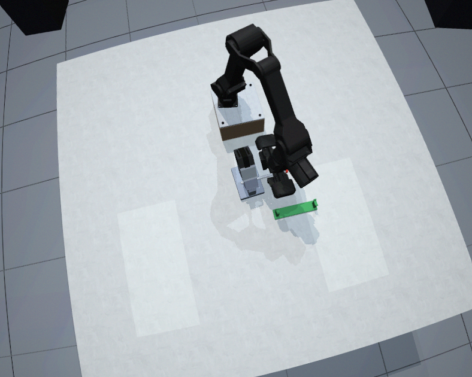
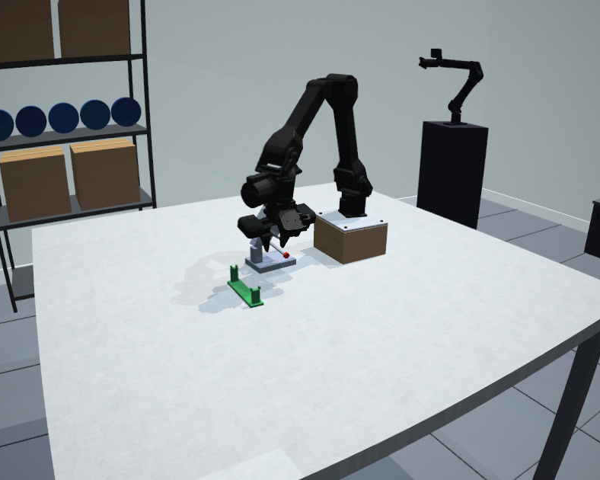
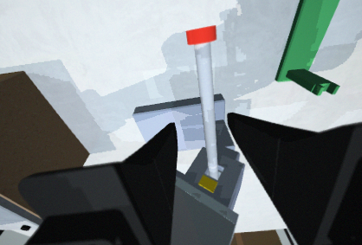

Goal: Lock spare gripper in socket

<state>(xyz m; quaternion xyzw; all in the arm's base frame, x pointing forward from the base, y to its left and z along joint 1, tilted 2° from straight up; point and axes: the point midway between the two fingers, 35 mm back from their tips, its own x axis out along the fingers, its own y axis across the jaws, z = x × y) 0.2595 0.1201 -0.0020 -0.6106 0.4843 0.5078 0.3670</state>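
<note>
My gripper tip is now 5 cm to the left of the grey mount, 1 cm short of it and 1 cm above it. The rest, counted from my gripper tip: green rack: 10 cm ahead, 9 cm to the left, 4 cm below; then spare gripper: 6 cm to the right, 6 cm above, 1 cm behind.
</note>
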